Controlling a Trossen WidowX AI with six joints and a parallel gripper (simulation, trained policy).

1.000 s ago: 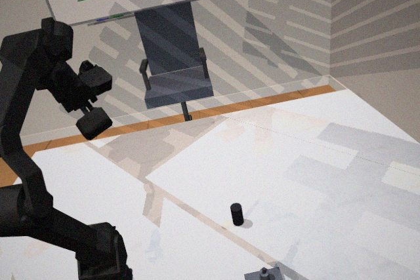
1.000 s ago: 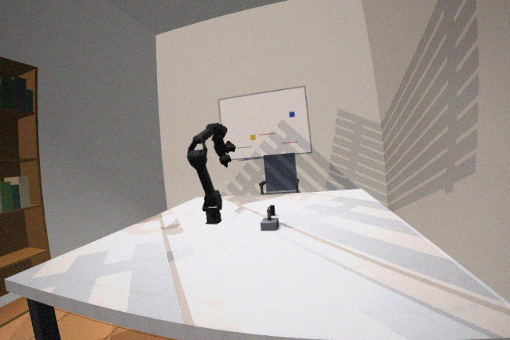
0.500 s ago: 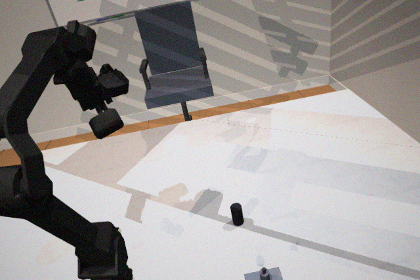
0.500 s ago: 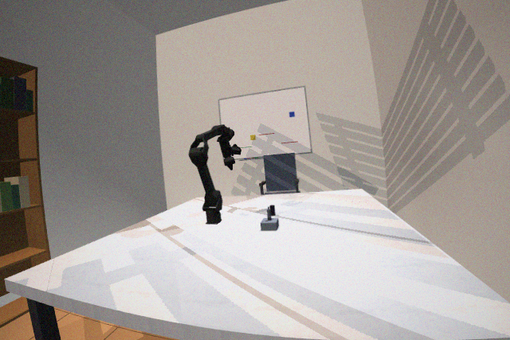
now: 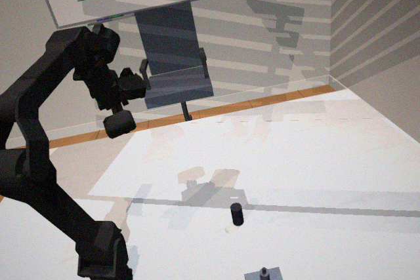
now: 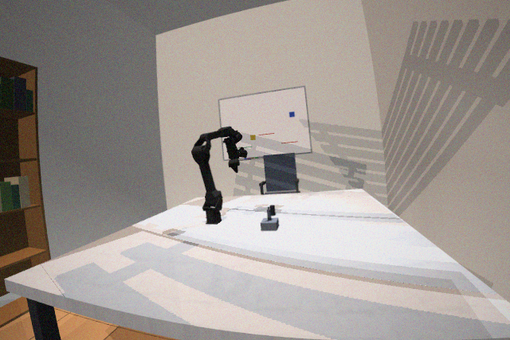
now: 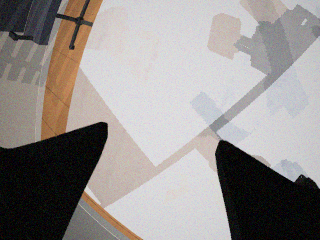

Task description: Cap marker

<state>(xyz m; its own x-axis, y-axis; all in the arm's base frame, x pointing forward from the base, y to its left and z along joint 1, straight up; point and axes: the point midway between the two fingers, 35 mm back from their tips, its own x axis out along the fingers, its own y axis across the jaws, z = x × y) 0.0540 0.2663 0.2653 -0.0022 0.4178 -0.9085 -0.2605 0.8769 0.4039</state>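
My gripper tip is now 230 mm short of the marker cap, 210 mm above it and 180 mm to the left of it. Also, from my gripper tip: grey holder block 370 mm to the right, 250 mm ahead, 220 mm below.
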